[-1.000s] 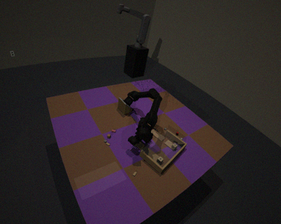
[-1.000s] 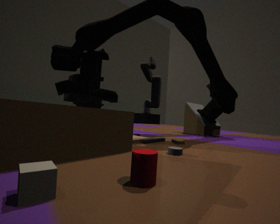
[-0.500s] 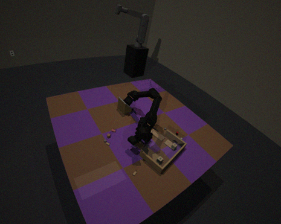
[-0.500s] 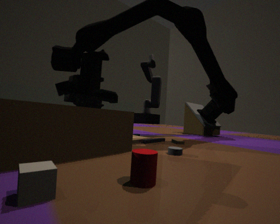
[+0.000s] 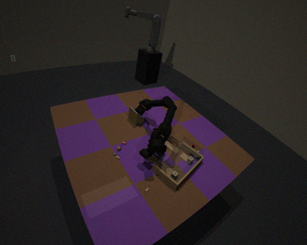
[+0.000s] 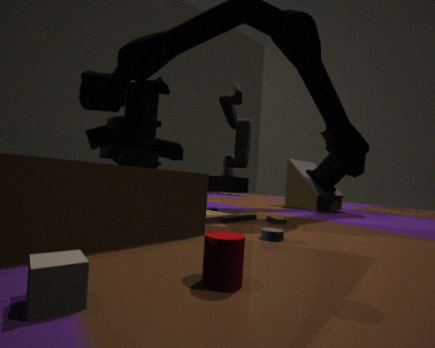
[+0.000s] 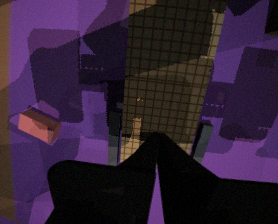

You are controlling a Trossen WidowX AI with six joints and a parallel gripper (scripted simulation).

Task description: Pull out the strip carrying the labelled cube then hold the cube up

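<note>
My gripper tip is 10 cm short of the tan gridded strip and 1 cm to the right of it. Round my gripper tip: red cylinder: 35 cm to the left, 11 cm ahead, 1 cm above.
</note>
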